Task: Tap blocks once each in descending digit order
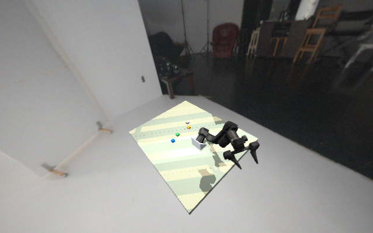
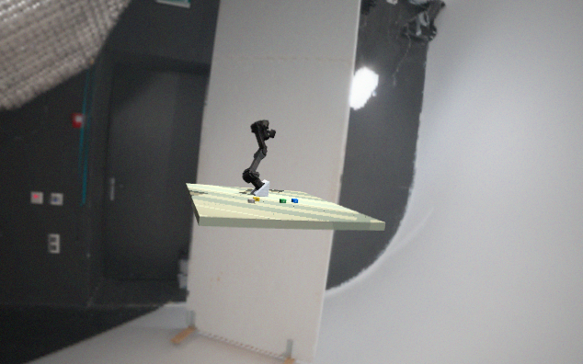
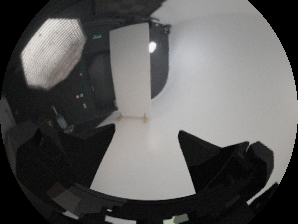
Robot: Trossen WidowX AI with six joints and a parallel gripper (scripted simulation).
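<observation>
The yellow block is 780 mm ahead of my gripper tip, 410 mm below it and 270 mm to the right of it. The rest, counted from my gripper tip: grey-white block (850 mm ahead, 410 mm below, 320 mm to the right); then green block (790 mm ahead, 410 mm below, 110 mm to the right); then blue block (760 mm ahead, 410 mm below, 20 mm to the right).
</observation>
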